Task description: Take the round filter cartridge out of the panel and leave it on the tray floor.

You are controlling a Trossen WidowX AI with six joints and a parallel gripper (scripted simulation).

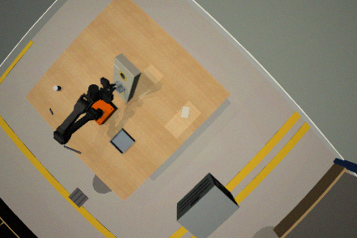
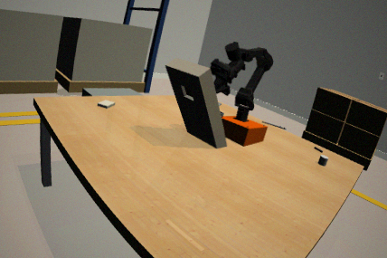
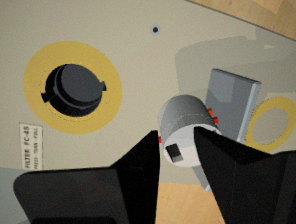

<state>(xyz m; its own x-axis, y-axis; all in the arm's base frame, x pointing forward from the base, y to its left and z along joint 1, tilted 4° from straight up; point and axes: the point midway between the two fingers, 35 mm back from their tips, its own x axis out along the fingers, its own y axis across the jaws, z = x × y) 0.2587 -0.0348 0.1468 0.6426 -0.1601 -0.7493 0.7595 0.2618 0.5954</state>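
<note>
The round pale cartridge lies 1 cm ahead of my gripper tip, 1 cm to the left of it and 3 cm below it. From my gripper tip the other things lie so: grey service panel (5 cm ahead, 1 cm to the right, 5 cm below); white block (12 cm ahead, 51 cm to the right, 20 cm below); grey tray (37 cm behind, 22 cm to the right, 20 cm below).
</note>
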